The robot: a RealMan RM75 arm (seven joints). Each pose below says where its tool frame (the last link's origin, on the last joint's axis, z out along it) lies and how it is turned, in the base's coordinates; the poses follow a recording.
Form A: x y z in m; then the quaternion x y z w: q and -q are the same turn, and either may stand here.
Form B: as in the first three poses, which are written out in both.
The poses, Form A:
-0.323, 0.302, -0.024, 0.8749, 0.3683, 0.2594, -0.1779
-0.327, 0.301, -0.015, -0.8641, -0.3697, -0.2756, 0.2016
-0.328, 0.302, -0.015, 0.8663, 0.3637, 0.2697, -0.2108
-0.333, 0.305, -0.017, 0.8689, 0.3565, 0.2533, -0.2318
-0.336, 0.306, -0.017, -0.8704, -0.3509, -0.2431, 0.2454
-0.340, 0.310, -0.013, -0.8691, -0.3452, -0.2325, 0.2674
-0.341, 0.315, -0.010, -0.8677, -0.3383, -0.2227, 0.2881
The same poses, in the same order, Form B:
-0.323, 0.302, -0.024, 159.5, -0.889, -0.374, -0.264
-0.327, 0.301, -0.015, 156.7, -0.882, -0.377, -0.281
-0.328, 0.302, -0.015, 155.7, -0.886, -0.372, -0.276
-0.333, 0.305, -0.017, 153.2, -0.893, -0.366, -0.260
-0.336, 0.306, -0.017, 151.6, -0.898, -0.362, -0.251
-0.340, 0.310, -0.013, 149.0, -0.902, -0.358, -0.241
-0.341, 0.315, -0.010, 146.5, -0.906, -0.353, -0.233

